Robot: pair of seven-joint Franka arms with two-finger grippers.
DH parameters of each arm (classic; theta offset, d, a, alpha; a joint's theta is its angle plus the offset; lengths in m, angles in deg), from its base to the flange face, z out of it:
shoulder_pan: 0 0.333 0 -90
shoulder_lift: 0 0 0 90
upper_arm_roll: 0 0.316 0.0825 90
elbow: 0 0 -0.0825 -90
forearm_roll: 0 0.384 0 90
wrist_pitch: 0 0 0.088 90
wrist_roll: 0 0.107 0 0
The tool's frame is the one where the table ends.
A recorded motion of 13 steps. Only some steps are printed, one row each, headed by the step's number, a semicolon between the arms.
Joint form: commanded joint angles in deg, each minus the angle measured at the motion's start. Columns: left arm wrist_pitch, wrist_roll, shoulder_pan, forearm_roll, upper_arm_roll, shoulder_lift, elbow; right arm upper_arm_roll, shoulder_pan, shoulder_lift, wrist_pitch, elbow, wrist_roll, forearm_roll.
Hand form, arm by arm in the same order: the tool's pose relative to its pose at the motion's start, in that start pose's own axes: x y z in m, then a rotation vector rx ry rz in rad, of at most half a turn. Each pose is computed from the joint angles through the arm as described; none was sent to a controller.
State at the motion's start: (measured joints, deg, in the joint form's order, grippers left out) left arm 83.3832 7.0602 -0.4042 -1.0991 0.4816 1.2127 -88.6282; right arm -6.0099 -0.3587 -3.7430 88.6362 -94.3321 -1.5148 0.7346
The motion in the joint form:
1: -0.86 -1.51 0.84 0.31 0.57 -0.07 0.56; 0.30 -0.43 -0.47 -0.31 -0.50 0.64 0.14
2: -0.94 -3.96 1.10 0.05 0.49 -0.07 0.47; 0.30 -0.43 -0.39 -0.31 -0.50 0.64 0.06
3: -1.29 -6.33 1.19 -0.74 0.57 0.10 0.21; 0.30 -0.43 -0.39 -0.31 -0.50 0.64 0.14
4: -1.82 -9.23 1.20 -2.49 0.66 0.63 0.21; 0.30 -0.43 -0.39 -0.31 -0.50 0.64 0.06
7: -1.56 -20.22 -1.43 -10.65 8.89 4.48 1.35; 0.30 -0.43 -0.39 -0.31 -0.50 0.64 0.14
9: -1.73 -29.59 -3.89 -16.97 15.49 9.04 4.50; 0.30 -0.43 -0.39 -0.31 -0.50 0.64 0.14
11: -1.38 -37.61 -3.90 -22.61 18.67 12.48 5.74; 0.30 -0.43 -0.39 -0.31 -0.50 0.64 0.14
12: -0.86 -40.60 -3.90 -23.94 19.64 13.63 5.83; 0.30 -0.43 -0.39 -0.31 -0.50 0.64 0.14
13: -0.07 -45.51 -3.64 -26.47 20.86 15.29 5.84; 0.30 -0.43 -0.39 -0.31 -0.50 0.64 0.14
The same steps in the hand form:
1: -0.0041 -0.0135 -0.0040 0.0023 -0.0039 -0.0513; -0.0033 0.0010 0.0003 0.0031 -0.0058 0.0133
2: -0.0044 -0.0147 -0.0032 -0.0027 -0.0063 -0.0966; -0.0028 0.0011 0.0010 0.0016 -0.0073 0.0134
3: -0.0039 -0.0148 0.0009 -0.0177 -0.0187 -0.1393; -0.0028 0.0009 0.0010 0.0030 -0.0072 0.0134
4: -0.0014 -0.0125 0.0063 -0.0486 -0.0358 -0.1879; -0.0028 0.0011 0.0010 0.0016 -0.0073 0.0134
7: 0.0145 -0.0503 0.0290 -0.1865 -0.0772 -0.4636; -0.0028 0.0009 0.0010 0.0030 -0.0072 0.0134
9: 0.0333 -0.0763 0.0425 -0.2710 -0.1117 -0.6884; -0.0028 0.0009 0.0010 0.0030 -0.0072 0.0134
11: 0.0472 -0.0963 0.0606 -0.3457 -0.1572 -0.8772; -0.0028 0.0009 0.0010 0.0030 -0.0072 0.0134
12: 0.0518 -0.1038 0.0692 -0.3595 -0.1727 -0.9481; -0.0028 0.0009 0.0010 0.0030 -0.0072 0.0134
13: 0.0583 -0.1149 0.0821 -0.3895 -0.2007 -1.0618; -0.0028 0.0009 0.0010 0.0030 -0.0072 0.0134

